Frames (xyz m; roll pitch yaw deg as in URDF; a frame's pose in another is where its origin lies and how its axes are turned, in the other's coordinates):
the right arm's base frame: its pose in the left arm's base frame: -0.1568 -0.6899 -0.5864 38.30 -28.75 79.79
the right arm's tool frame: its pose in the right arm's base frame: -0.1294 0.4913 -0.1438 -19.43 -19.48 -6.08
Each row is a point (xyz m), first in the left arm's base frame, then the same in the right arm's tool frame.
Working: the left arm's base frame: its pose in the right arm's tool frame: 1.1075 -0.2557 -0.1678 -46.94 -8.00 -65.59

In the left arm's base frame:
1: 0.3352 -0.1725 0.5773
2: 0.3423 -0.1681 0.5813
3: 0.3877 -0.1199 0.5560
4: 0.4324 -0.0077 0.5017
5: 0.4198 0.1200 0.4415
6: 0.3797 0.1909 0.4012
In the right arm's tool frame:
1: 1.4916 -0.3664 0.3940
2: 1.5000 -0.3704 0.3945
3: 1.5347 -0.4120 0.3488
4: 1.5935 -0.4522 0.2371
5: 1.6354 -0.4400 0.1023
6: 1.6408 -0.4061 0.0182

